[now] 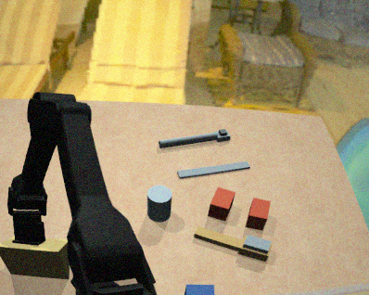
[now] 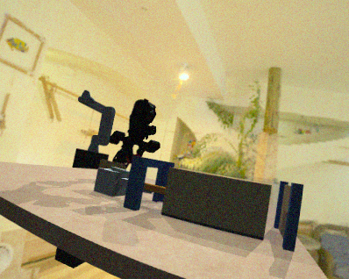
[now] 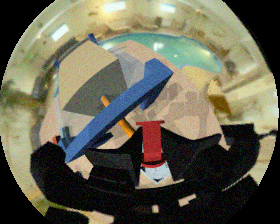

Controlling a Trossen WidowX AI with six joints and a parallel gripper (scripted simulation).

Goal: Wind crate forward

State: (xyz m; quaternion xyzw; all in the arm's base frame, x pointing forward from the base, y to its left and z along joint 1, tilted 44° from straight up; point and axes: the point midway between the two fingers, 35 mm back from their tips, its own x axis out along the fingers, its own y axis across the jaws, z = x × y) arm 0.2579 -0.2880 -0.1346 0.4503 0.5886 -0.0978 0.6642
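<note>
Right now my gripper tip is 50 mm short of the blue frame, 40 mm to the right of it and 30 mm above it. The rest, counted from my gripper tip: winch handle: 50 mm behind, 30 mm to the left, 30 mm below; then grey winch: 120 mm behind, 100 mm below, 40 mm to the left; then red spool-shaped piece: 10 mm to the left, 10 mm behind.
</note>
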